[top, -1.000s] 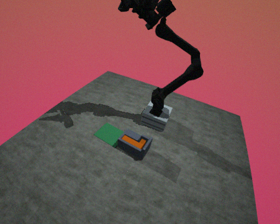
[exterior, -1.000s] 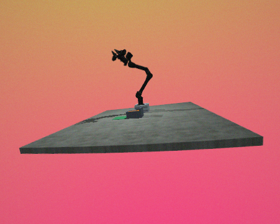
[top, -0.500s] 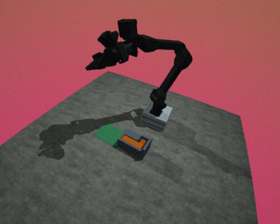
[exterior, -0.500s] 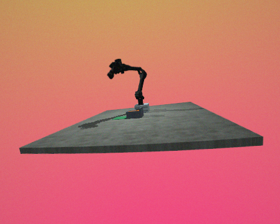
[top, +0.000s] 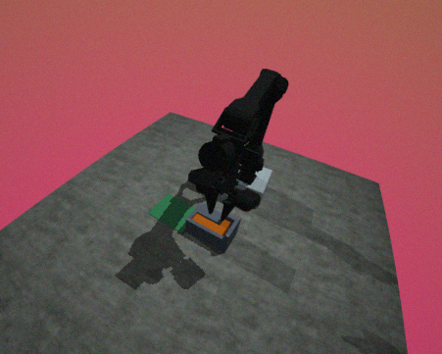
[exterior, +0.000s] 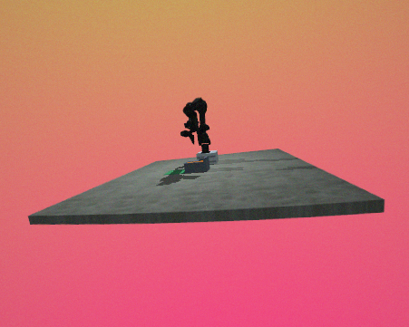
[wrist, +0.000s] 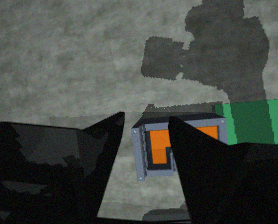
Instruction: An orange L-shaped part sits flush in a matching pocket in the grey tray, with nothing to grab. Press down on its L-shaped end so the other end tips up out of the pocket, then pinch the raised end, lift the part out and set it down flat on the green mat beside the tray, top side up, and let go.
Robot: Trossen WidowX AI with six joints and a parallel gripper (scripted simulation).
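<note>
Now: the orange l-shaped part 70 mm behind my gripper tip, 30 mm to the right of it and 140 mm below it. The rest, counted from my gripper tip: green mat (70 mm behind, 190 mm to the right, 200 mm below).
</note>
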